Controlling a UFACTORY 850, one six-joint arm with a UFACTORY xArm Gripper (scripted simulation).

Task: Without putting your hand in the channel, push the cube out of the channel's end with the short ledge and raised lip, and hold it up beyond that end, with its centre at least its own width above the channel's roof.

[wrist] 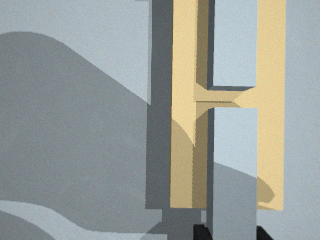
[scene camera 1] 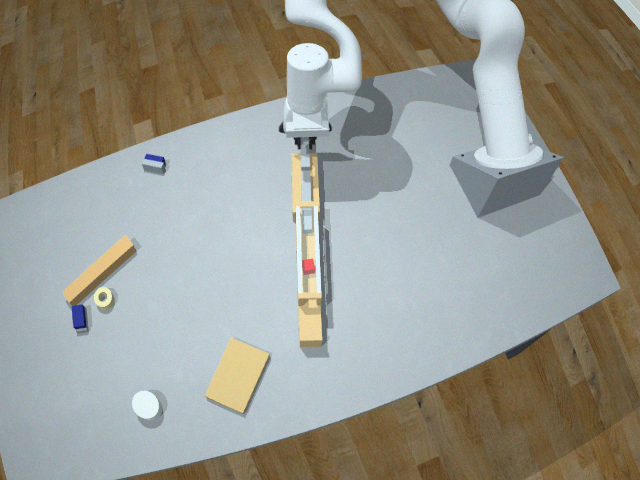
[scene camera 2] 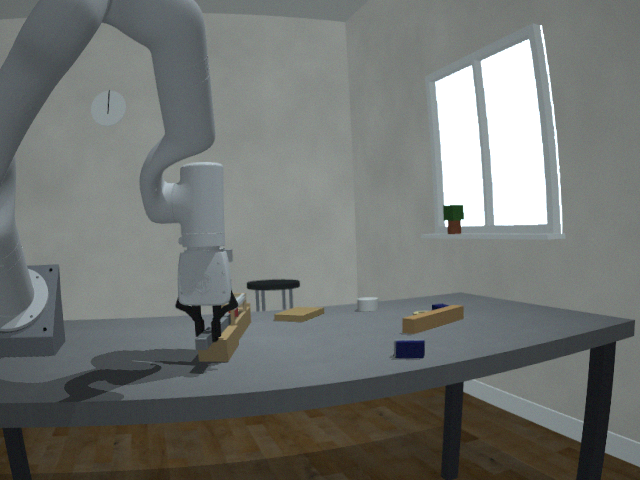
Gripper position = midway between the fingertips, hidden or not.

I see my gripper (scene camera 2: 208, 340) and a flat wooden board (scene camera 1: 241, 366).
The wrist view misses the flat wooden board: it is out of frame.
